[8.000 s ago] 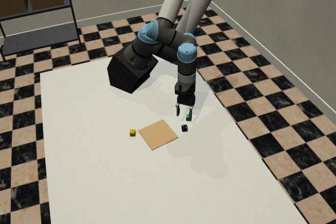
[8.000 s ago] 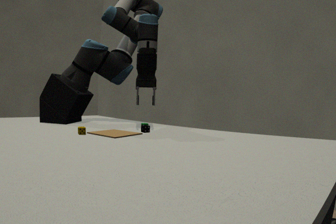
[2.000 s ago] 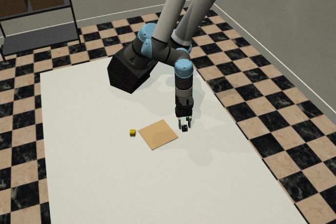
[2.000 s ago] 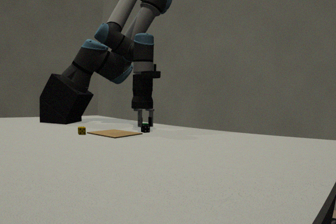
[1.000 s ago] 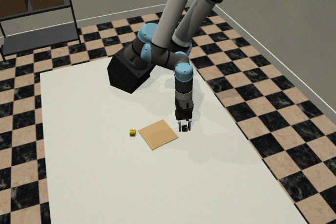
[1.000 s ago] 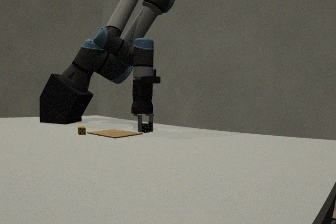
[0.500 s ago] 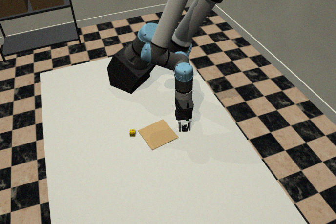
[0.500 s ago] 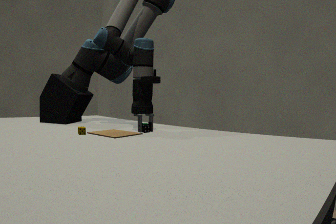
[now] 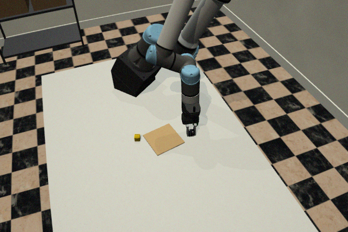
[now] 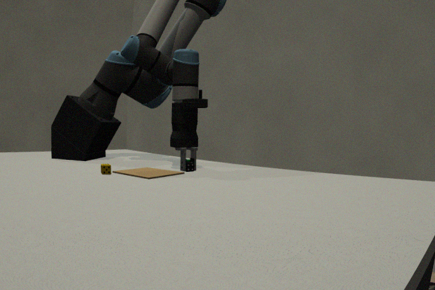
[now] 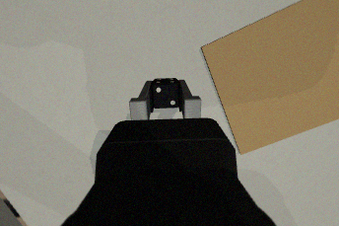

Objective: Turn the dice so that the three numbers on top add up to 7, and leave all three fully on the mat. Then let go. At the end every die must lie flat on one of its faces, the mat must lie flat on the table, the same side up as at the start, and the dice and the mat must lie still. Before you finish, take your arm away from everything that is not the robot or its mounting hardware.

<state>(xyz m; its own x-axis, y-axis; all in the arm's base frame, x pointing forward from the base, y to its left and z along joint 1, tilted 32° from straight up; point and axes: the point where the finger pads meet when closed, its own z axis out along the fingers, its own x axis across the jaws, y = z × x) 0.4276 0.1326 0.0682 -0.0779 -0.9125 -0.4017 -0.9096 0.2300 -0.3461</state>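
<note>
Now: the black die 1 cm below my hand. Round my hand: yellow die (24 cm to the right, 3 cm behind, 1 cm below); then tan mat (13 cm to the right, 2 cm below, 1 cm behind); then green die (6 cm behind, 4 cm to the left, 1 cm below).
</note>
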